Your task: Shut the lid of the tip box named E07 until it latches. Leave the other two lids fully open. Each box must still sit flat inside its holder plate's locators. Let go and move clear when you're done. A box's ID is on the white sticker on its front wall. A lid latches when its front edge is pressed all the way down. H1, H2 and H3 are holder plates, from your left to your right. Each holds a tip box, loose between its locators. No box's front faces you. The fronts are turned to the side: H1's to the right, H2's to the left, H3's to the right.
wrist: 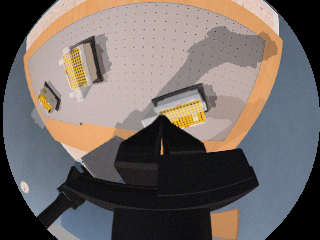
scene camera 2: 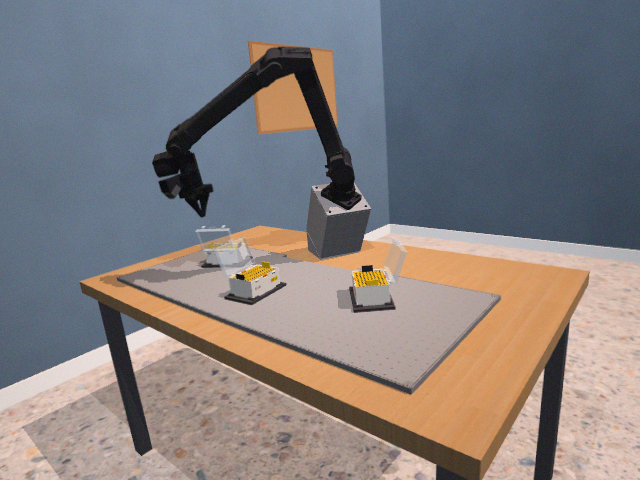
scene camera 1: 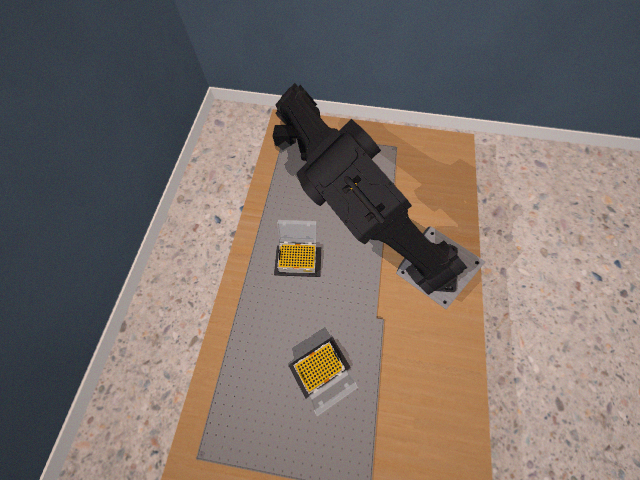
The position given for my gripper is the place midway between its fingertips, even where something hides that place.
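What the wrist view gives me is my gripper (wrist: 161,119), and there's a tip box (wrist: 178,106) in there too.
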